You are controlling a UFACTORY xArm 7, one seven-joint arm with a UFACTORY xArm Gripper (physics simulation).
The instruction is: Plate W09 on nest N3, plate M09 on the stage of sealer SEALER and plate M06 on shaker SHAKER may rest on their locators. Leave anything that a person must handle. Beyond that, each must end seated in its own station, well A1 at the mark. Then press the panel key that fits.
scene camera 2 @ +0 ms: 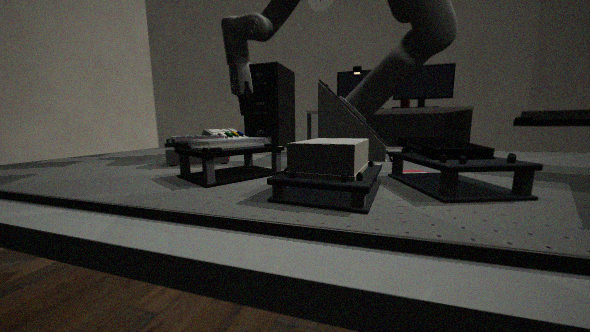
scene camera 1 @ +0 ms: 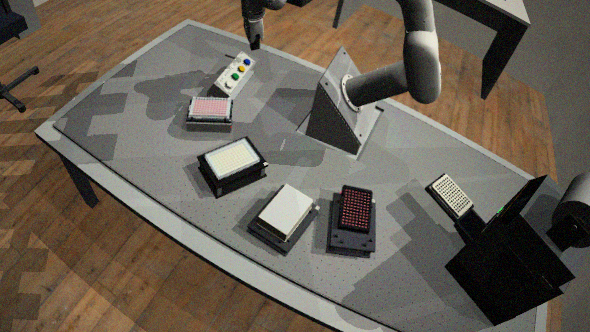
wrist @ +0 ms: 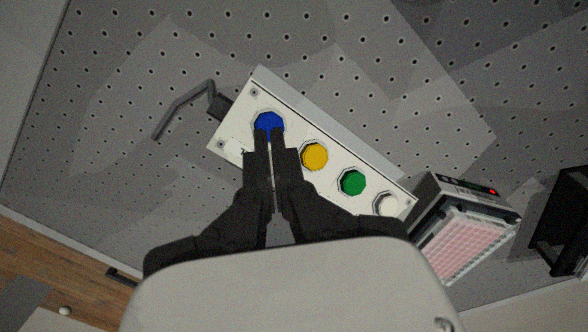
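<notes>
My gripper (scene camera 1: 255, 47) (scene camera 2: 242, 113) (wrist: 269, 146) is shut and empty, its tips above the panel's blue-key end; in the wrist view they overlap the blue key (scene camera 1: 247, 62) (wrist: 269, 120). The white panel (scene camera 1: 223, 86) (wrist: 292, 132) also has a yellow key (scene camera 1: 241, 68) (wrist: 314, 156), a green key (scene camera 1: 235, 76) (wrist: 353, 182) and a white key (scene camera 1: 228, 85) (wrist: 387, 204). A pink-welled plate (scene camera 1: 210, 107) (wrist: 462, 240) lies on the shaker (scene camera 1: 210, 126). A cream-welled plate (scene camera 1: 451, 195) lies on the sealer's stage. Plate labels and exact seating are unclear.
A pale yellow plate (scene camera 1: 234, 157), a tall white block-like plate (scene camera 1: 286, 207) (scene camera 2: 320, 158) and a black plate with red wells (scene camera 1: 356, 209) lie on separate dark nests. The black sealer (scene camera 1: 500, 270) stands at the right end. The arm's slanted mount (scene camera 1: 327, 107) stands behind the nests.
</notes>
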